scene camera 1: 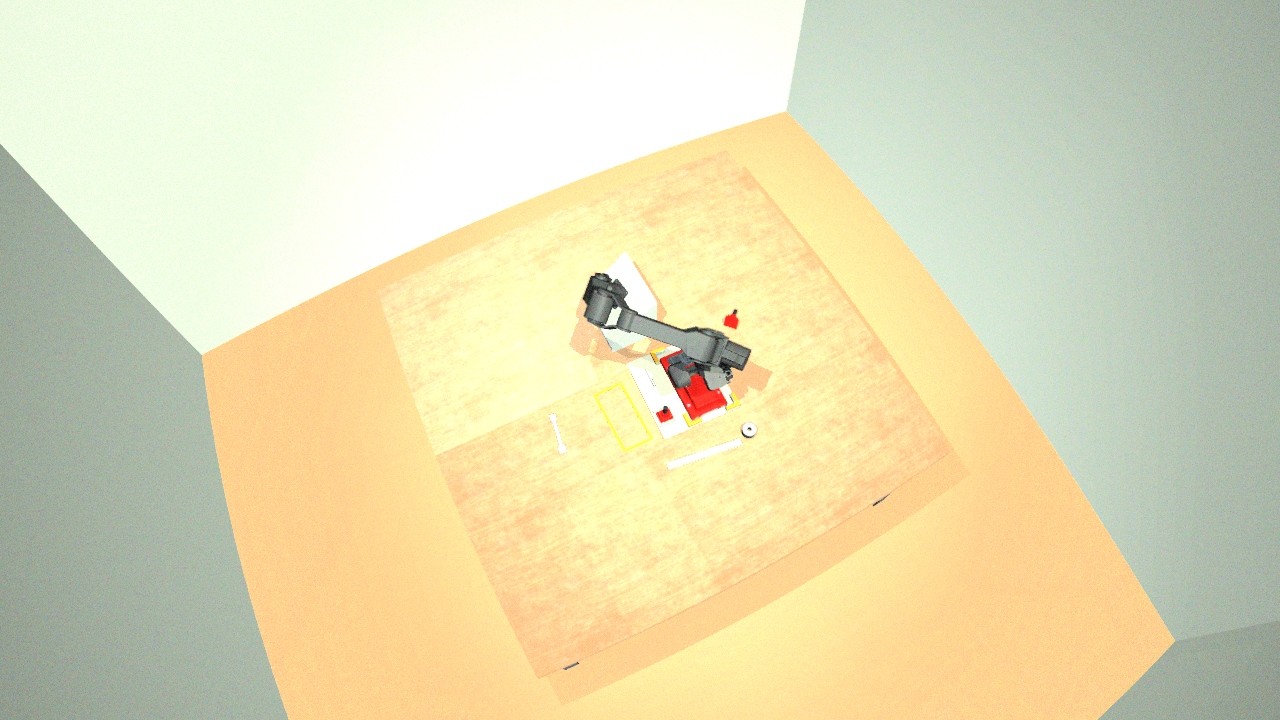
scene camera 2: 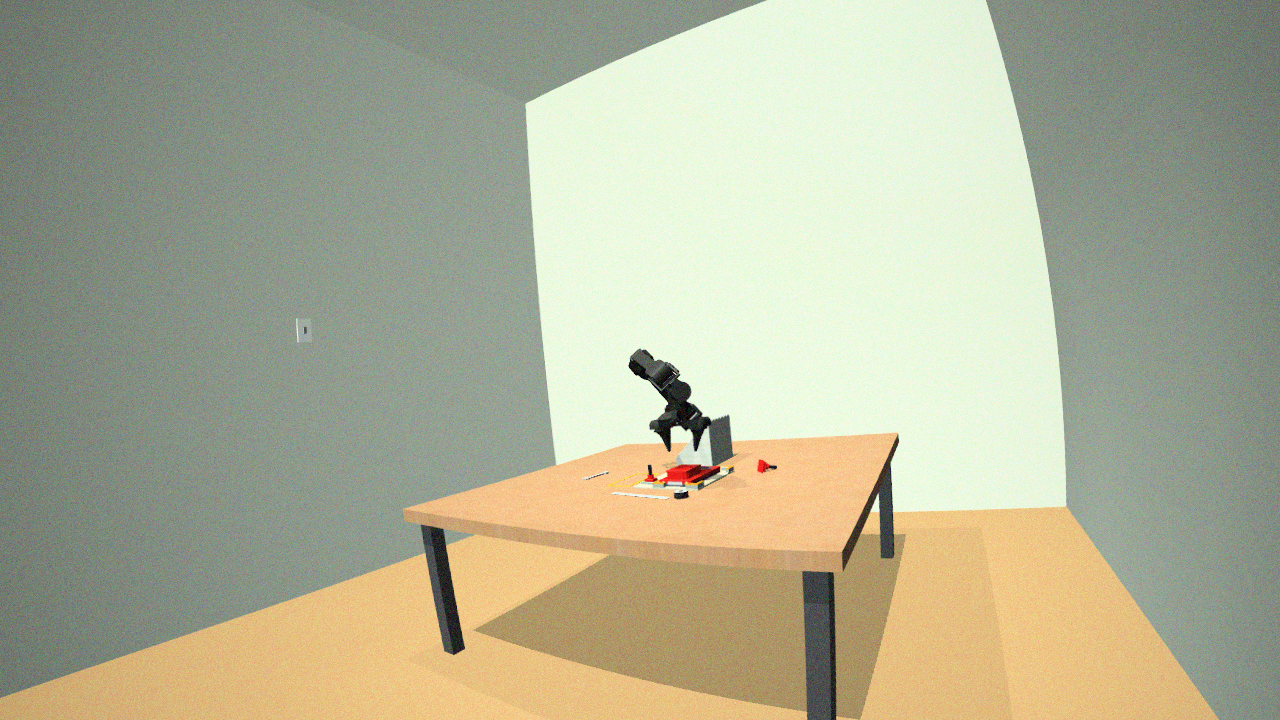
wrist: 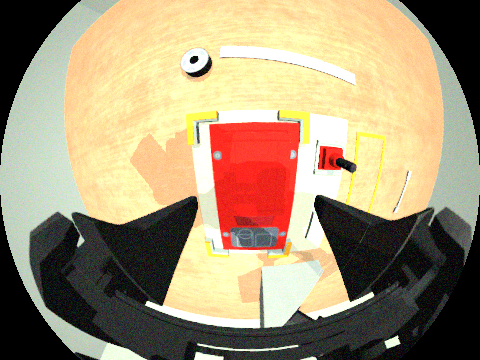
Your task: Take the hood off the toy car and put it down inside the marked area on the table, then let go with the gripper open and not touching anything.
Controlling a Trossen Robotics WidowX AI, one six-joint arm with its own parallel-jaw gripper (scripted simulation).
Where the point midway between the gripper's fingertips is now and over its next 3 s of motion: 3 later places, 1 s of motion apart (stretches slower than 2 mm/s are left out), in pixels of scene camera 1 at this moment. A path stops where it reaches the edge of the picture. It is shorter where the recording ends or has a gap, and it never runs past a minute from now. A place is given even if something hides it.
My gripper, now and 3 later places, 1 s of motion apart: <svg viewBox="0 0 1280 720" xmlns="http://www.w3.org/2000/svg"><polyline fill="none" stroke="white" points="702,379 702,384 701,387 700,390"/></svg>
